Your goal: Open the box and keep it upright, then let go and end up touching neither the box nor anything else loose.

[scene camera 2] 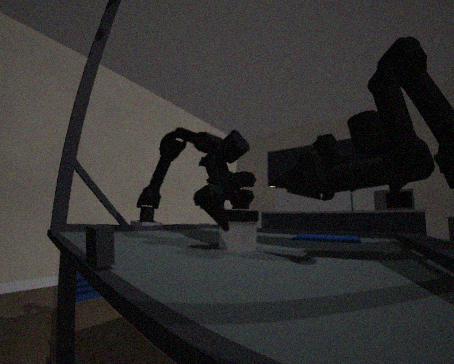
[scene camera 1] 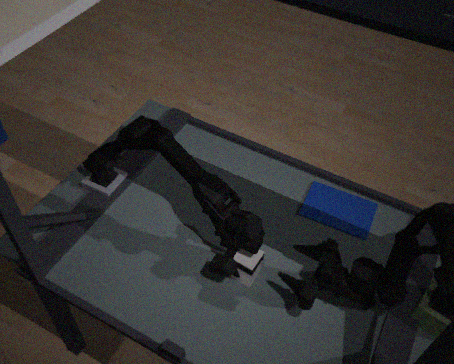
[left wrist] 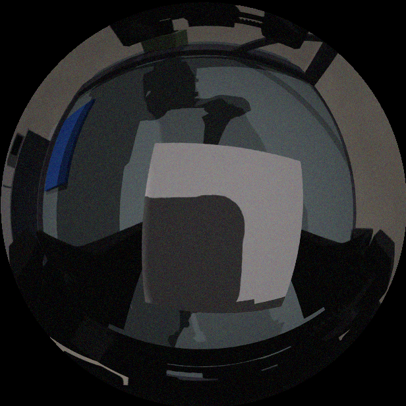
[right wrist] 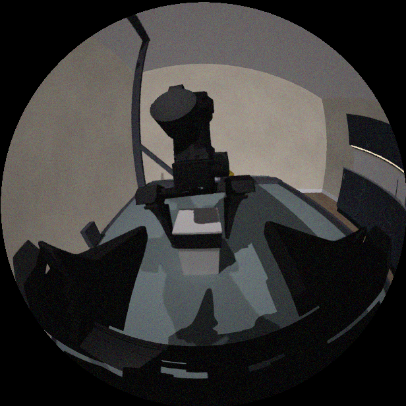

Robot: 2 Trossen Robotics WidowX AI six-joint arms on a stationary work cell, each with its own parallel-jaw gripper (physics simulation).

Scene:
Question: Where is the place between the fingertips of the left gripper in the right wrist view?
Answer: At 200,241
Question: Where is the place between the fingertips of the left gripper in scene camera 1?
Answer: At 245,263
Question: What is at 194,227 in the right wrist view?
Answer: A box lid.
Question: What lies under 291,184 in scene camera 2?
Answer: The right gripper.

